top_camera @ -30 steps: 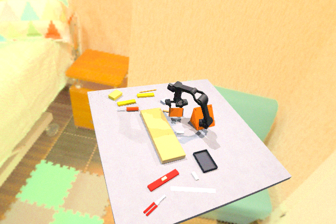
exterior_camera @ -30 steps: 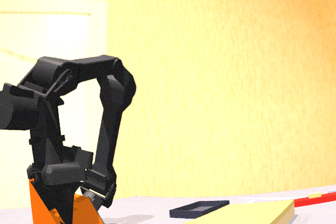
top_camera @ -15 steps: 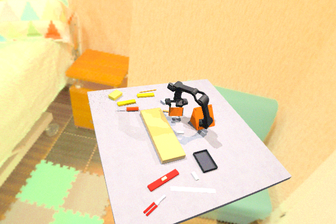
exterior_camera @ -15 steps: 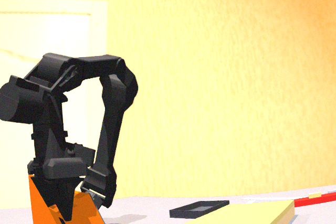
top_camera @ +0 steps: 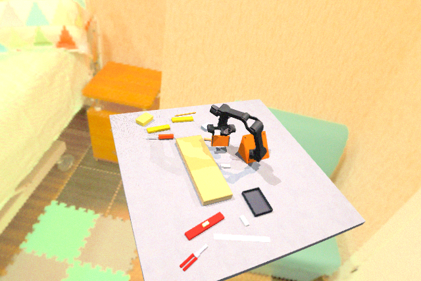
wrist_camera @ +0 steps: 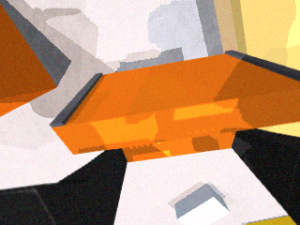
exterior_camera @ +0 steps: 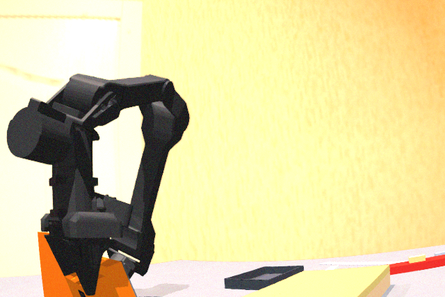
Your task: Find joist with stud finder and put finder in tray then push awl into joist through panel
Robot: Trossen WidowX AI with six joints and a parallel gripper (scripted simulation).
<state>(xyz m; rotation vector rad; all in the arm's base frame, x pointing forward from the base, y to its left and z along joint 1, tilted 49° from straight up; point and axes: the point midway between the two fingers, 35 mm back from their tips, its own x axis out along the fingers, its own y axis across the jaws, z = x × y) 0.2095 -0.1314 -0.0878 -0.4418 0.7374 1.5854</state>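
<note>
Now: the awl 7 cm below my gripper tip and 5 cm to the right of it. From my gripper tip the other things lie so: orange stud finder: 2 cm ahead, 1 cm to the left; then red level: 57 cm to the left, 26 cm ahead, 6 cm below; then dark tray: 49 cm to the left, 8 cm behind, 7 cm below.
</note>
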